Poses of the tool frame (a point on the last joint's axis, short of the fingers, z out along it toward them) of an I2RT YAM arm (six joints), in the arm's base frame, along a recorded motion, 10 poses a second.
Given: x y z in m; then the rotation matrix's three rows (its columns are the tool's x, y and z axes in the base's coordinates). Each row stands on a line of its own.
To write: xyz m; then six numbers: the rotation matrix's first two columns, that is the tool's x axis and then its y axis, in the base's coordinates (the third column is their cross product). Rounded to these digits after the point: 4 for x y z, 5 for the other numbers.
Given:
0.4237, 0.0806, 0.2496
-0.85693, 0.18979, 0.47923
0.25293, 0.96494, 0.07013
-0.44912, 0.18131, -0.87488
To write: 0.4237, 0.0806, 0.2496, -0.85693, 0.25293, -0.44912, 0.18979, 0.96494, 0.18131
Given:
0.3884, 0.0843, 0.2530
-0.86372, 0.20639, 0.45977
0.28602, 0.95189, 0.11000
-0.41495, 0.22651, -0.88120
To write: 0.3884, 0.0843, 0.2530, -0.86372, 0.28602, -0.41495, 0.20639, 0.95189, 0.22651
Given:
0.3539, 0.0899, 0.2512
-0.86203, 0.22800, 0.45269
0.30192, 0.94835, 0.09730
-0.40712, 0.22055, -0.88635
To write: 0.3539, 0.0899, 0.2512, -0.86203, 0.30192, -0.40712, 0.22800, 0.94835, 0.22055
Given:
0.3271, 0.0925, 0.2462
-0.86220, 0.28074, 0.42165
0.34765, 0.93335, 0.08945
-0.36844, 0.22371, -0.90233
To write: 0.3271, 0.0925, 0.2462, -0.86220, 0.34765, -0.36844, 0.28074, 0.93335, 0.22371
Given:
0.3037, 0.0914, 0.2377
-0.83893, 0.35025, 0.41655
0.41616, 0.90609, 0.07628
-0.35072, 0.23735, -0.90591
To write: 0.3037, 0.0914, 0.2377, -0.83893, 0.41616, -0.35072, 0.35025, 0.90609, 0.23735
